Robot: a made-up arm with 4 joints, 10 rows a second.
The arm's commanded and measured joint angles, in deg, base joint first. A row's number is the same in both.
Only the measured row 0 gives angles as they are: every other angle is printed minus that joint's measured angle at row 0.
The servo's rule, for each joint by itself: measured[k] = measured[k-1] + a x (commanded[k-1-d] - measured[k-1]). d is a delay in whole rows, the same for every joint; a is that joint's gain. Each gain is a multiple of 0.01, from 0.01 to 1. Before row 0 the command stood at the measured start. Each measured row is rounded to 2 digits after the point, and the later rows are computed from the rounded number. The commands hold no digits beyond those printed.
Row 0, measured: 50.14 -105.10 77.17 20.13
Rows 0 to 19, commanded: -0.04 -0.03 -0.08 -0.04; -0.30 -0.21 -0.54 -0.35; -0.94 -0.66 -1.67 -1.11; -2.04 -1.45 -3.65 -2.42; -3.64 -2.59 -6.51 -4.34; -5.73 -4.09 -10.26 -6.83; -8.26 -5.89 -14.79 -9.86; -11.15 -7.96 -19.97 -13.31; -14.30 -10.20 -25.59 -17.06; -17.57 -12.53 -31.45 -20.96; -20.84 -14.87 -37.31 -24.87; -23.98 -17.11 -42.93 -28.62; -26.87 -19.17 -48.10 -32.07; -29.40 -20.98 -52.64 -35.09; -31.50 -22.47 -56.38 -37.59; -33.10 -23.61 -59.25 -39.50; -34.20 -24.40 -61.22 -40.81; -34.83 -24.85 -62.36 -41.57; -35.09 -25.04 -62.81 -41.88; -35.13 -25.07 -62.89 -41.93
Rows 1 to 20, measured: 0.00 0.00 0.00 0.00; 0.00 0.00 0.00 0.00; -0.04 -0.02 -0.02 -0.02; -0.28 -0.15 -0.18 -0.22; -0.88 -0.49 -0.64 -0.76; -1.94 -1.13 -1.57 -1.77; -3.49 -2.11 -3.10 -3.34; -5.53 -3.44 -5.32 -5.47; -8.01 -5.08 -8.26 -8.15; -10.87 -7.01 -11.89 -11.30; -13.99 -9.15 -16.14 -14.81; -17.25 -11.41 -20.89 -18.56; -20.52 -13.73 -25.98 -22.41; -23.67 -15.99 -31.23 -26.20; -26.58 -18.12 -36.46 -29.78; -29.15 -20.04 -41.48 -33.02; -31.29 -21.67 -46.10 -35.81; -32.94 -22.97 -50.18 -38.06; -34.09 -23.93 -53.60 -39.74; -34.76 -24.55 -56.32 -40.86
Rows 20 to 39, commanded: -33.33 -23.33 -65.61 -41.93; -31.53 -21.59 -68.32 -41.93; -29.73 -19.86 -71.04 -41.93; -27.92 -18.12 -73.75 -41.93; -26.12 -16.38 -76.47 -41.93; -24.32 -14.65 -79.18 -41.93; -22.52 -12.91 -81.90 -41.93; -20.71 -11.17 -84.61 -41.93; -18.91 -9.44 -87.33 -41.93; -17.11 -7.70 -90.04 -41.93; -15.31 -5.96 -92.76 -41.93; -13.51 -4.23 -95.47 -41.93; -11.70 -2.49 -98.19 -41.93; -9.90 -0.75 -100.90 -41.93; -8.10 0.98 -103.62 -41.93; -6.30 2.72 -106.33 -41.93; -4.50 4.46 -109.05 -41.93; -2.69 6.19 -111.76 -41.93; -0.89 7.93 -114.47 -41.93; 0.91 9.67 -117.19 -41.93
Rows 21 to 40, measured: -35.06 -24.88 -58.33 -41.48; -35.12 -25.01 -59.74 -41.75; -33.49 -23.88 -61.56 -41.86; -31.71 -22.35 -63.66 -41.90; -29.91 -20.68 -65.95 -41.92; -28.10 -18.96 -68.37 -41.93; -26.30 -17.23 -70.88 -41.93; -24.50 -15.50 -73.45 -41.93; -22.70 -13.76 -76.07 -41.93; -20.89 -12.02 -78.72 -41.93; -19.09 -10.29 -81.39 -41.93; -17.29 -8.55 -84.07 -41.93; -15.49 -6.81 -86.76 -41.93; -13.69 -5.08 -89.46 -41.93; -11.88 -3.34 -92.17 -41.93; -10.08 -1.60 -94.88 -41.93; -8.28 0.13 -97.59 -41.93; -6.48 1.87 -100.30 -41.93; -4.68 3.61 -103.01 -41.93; -2.87 5.34 -105.72 -41.93
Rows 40 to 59, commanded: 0.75 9.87 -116.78 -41.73; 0.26 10.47 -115.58 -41.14; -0.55 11.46 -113.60 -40.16; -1.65 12.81 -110.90 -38.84; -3.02 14.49 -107.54 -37.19; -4.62 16.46 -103.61 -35.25; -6.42 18.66 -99.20 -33.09; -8.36 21.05 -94.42 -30.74; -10.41 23.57 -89.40 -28.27; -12.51 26.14 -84.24 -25.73; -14.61 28.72 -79.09 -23.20; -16.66 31.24 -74.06 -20.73; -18.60 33.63 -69.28 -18.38; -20.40 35.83 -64.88 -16.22; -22.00 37.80 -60.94 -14.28; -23.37 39.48 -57.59 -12.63; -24.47 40.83 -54.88 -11.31; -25.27 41.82 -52.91 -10.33; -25.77 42.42 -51.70 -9.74; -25.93 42.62 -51.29 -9.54
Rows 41 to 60, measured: -1.07 7.08 -108.43 -41.93; 0.73 8.82 -111.15 -41.93; 0.75 9.52 -112.90 -41.81; 0.30 10.16 -113.73 -41.40; -0.47 11.03 -113.69 -40.64; -1.54 12.22 -112.83 -39.54; -2.89 13.74 -111.19 -38.11; -4.46 15.56 -108.84 -36.37; -6.24 17.64 -105.85 -34.37; -8.17 19.92 -102.31 -32.16; -10.21 22.37 -98.31 -29.79; -12.30 24.90 -93.95 -27.31; -14.40 27.46 -89.34 -24.80; -16.46 29.99 -84.60 -22.32; -18.41 32.43 -79.85 -19.92; -20.22 34.71 -75.21 -17.66; -21.84 36.78 -70.79 -15.60; -23.23 38.59 -66.70 -13.79; -24.36 40.09 -63.04 -12.28; -25.19 41.25 -59.90 -11.09
